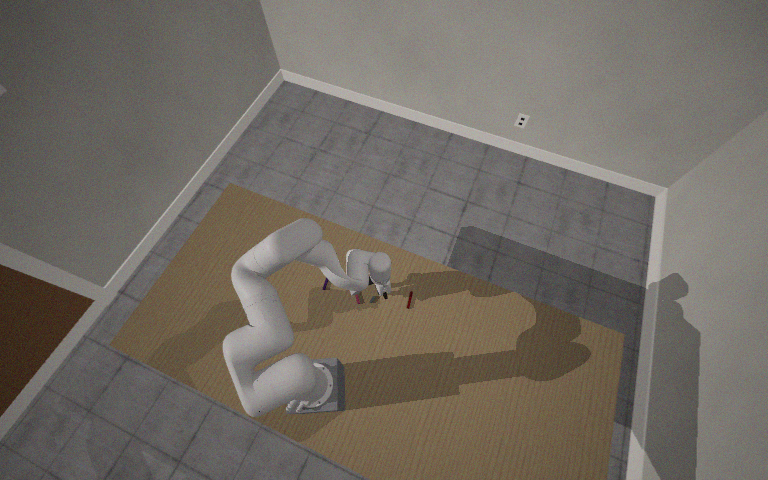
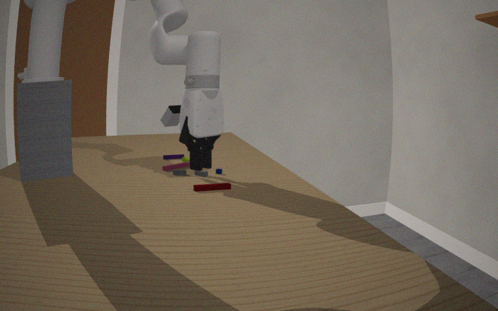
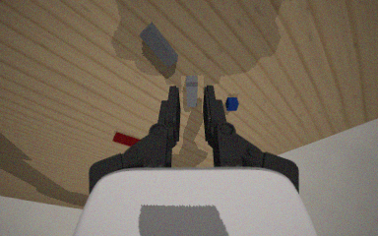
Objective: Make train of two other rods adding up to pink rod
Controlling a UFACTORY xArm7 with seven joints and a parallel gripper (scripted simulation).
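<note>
My hand is 40 mm short of the blue rod, 30 mm above it and 20 mm to the right of it. The rest, counted from my hand: grey rod (50 mm behind, 30 mm below, 10 mm to the left); red rod (120 mm to the right, 30 mm below, 30 mm ahead); pink rod (80 mm to the left, 60 mm behind, 30 mm below).
</note>
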